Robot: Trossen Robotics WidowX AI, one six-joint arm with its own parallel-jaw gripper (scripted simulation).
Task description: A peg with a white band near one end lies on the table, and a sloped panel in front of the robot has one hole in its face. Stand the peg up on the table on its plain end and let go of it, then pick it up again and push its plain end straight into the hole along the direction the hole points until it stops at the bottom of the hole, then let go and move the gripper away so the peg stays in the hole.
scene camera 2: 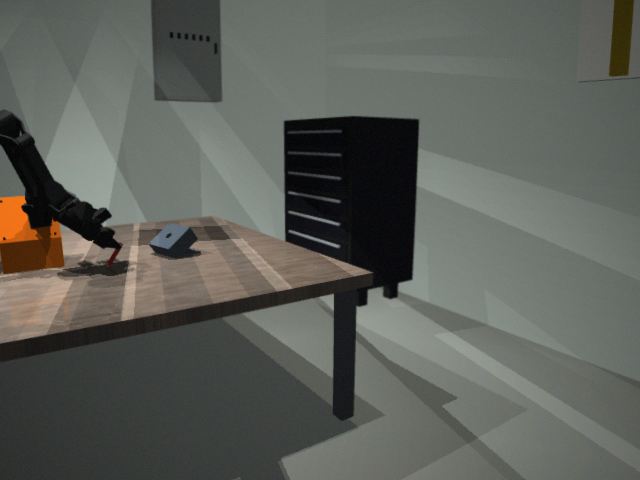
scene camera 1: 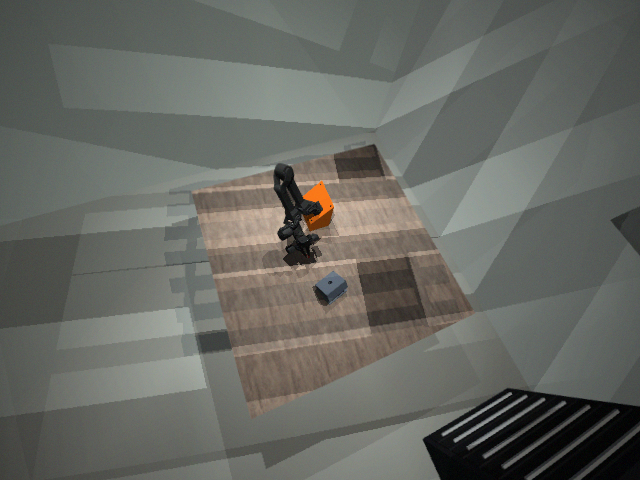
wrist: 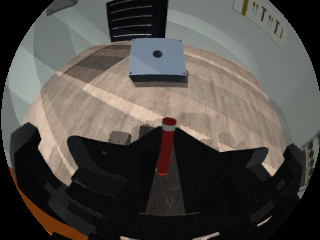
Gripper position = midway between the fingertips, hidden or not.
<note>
My gripper (scene camera 2: pixel 119 247) holds a red peg. I also see a blue-grey sloped panel (scene camera 2: pixel 182 237).
My gripper shows as well in the wrist view (wrist: pixel 167 130). The blue-grey sloped panel is seen too in the wrist view (wrist: pixel 171 66).
</note>
